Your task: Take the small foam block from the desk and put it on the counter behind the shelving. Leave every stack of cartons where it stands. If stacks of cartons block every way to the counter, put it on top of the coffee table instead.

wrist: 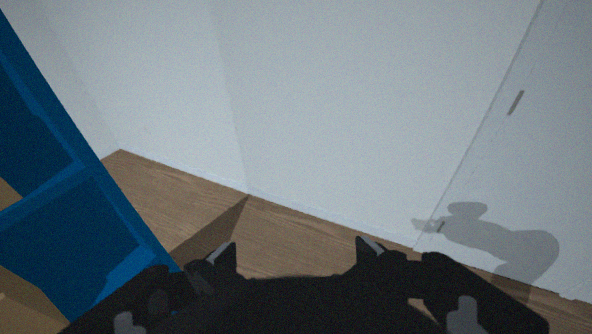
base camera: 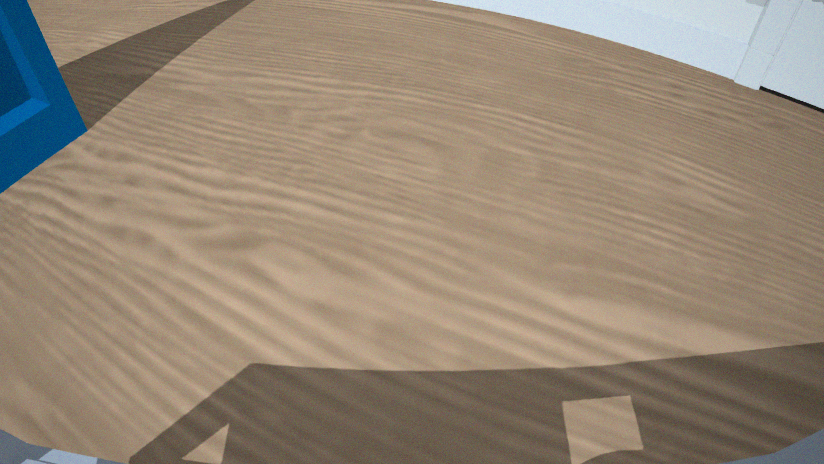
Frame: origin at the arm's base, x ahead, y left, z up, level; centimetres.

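Where they show: gripper, fingertip midpoint: point(wrist: 296, 253).
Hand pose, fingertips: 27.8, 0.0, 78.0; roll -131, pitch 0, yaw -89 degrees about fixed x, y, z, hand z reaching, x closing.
After its pixels a point has its place, as x, y, z.
My gripper point(wrist: 296, 253) @(27.8, 0.0, 78.0) is open, with no object between its fingers, in the wrist view. The blue shelving point(base camera: 60, 118) @(64.4, 57.8, -34.9) point(wrist: 102, 182) @(64.9, 57.5, 52.9) stands at the left in both views. In the wrist view its side edge slants down close to the left finger. The foam block, the desk, the counter, the coffee table and any floor stack of cartons do not show in either view.
A brown box point(wrist: 25, 300) @(39.0, 76.9, 32.4) shows in part in the shelving at lower left. A white wall point(wrist: 325, 100) @(125.0, -15.4, 51.0) stands ahead, meeting the wood floor point(base camera: 403, 201) @(48.8, 0.4, -39.6) point(wrist: 280, 230) @(113.0, 13.6, -39.6). A white door point(wrist: 545, 150) @(83.3, -98.4, 46.2) with hinges is at the right, with the arm's shadow on it.
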